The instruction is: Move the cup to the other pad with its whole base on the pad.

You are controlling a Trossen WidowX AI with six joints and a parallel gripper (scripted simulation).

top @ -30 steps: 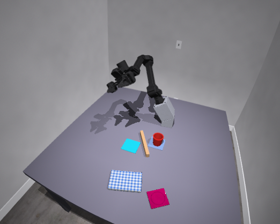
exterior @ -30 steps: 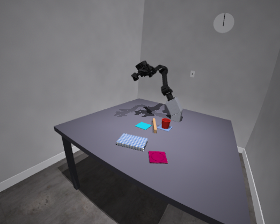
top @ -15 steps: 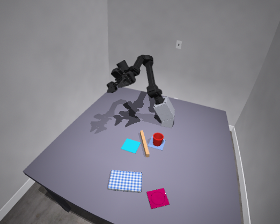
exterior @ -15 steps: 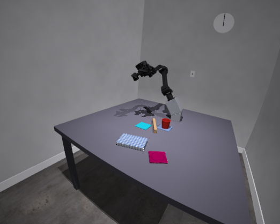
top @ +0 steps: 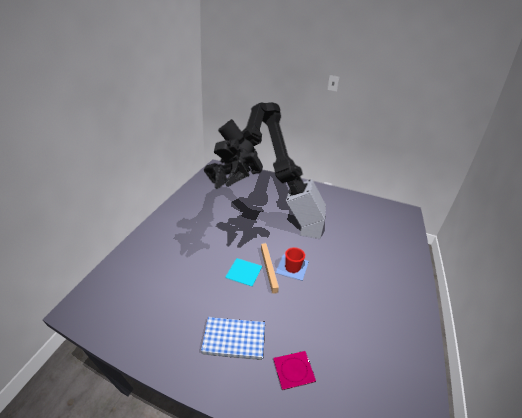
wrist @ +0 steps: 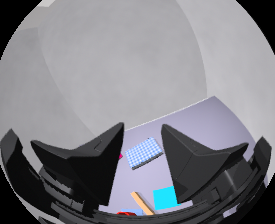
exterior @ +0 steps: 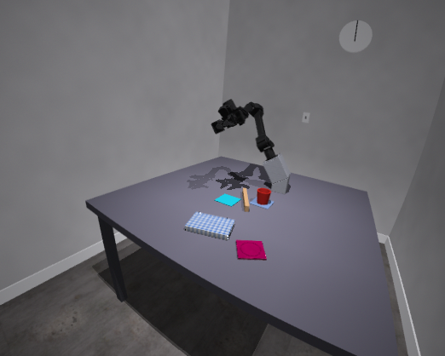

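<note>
The red cup lies 12 cm behind my hand, 21 cm to the left of it and 37 cm below it. The rest, counted from my hand: wooden bar 8 cm behind, 13 cm to the left, 39 cm below; cyan pad 2 cm behind, 5 cm to the left, 40 cm below; green marble 12 cm behind, 20 cm to the left, 38 cm below.
</note>
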